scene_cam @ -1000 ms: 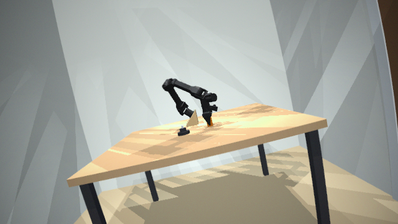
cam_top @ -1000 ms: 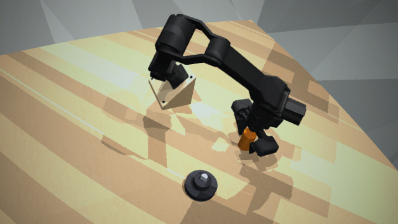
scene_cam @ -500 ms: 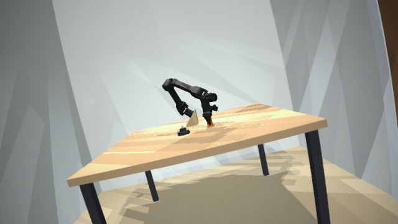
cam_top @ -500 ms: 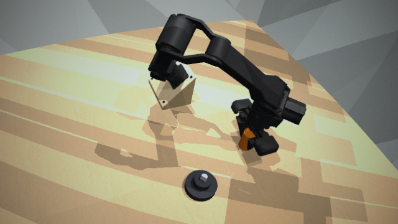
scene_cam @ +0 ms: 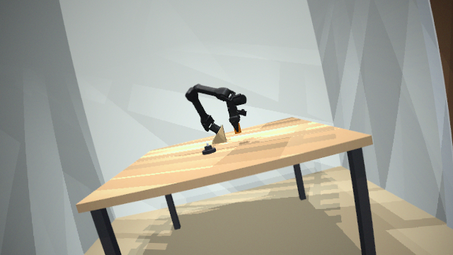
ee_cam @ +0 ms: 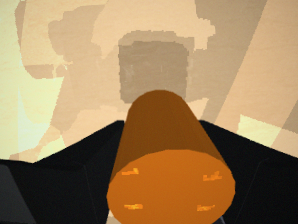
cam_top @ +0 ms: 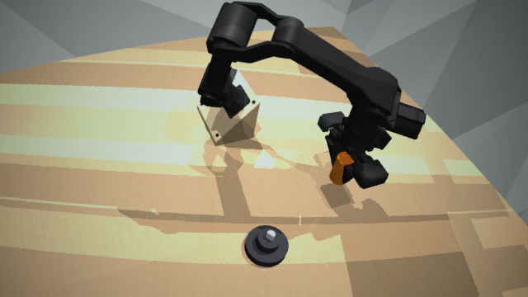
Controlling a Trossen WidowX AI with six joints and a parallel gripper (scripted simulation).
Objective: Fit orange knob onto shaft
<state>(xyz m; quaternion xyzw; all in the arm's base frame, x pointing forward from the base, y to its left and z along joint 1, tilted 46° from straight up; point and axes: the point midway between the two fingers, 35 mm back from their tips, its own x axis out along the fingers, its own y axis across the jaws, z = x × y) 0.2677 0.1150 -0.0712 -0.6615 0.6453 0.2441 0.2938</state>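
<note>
My gripper tip is now 30 mm below the orange knob. The rest, counted from my gripper tip: pedestal with D-shaped shaft: 190 mm to the right, 70 mm ahead, 40 mm below.
</note>
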